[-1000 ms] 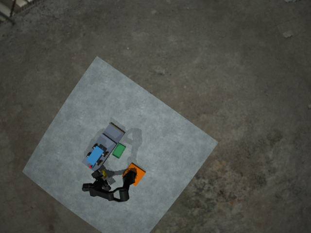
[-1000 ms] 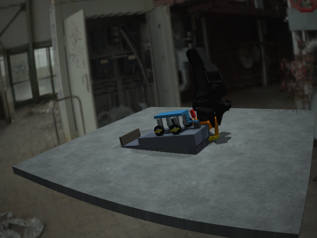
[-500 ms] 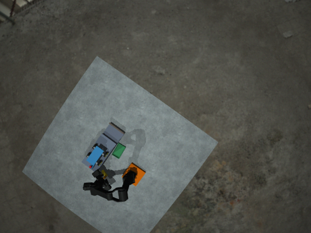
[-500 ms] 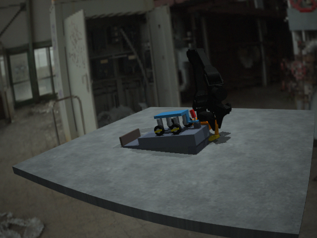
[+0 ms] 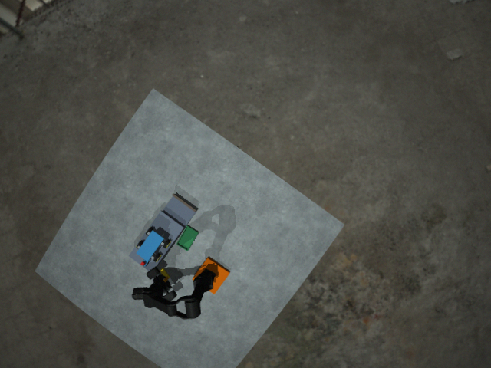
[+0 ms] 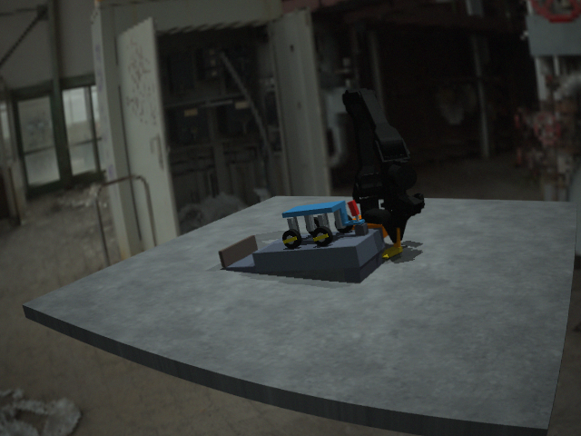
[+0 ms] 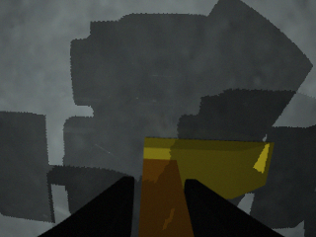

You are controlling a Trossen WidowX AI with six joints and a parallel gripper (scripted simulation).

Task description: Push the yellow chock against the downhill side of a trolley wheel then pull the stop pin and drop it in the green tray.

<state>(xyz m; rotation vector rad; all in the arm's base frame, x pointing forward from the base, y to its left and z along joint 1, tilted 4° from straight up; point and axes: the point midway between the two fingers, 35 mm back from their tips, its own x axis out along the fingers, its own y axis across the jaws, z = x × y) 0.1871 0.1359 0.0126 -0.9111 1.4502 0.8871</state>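
Right now my gripper tip is 13 cm short of the stop pin, 6 cm to the left of it and 10 cm below it. The rest, counted from my gripper tip: brown end board (11 cm ahead, 41 cm to the right); then blue-topped trolley (14 cm ahead, 16 cm to the right, 8 cm above); then yellow chock (2 cm ahead, 1 cm to the right, 1 cm below).
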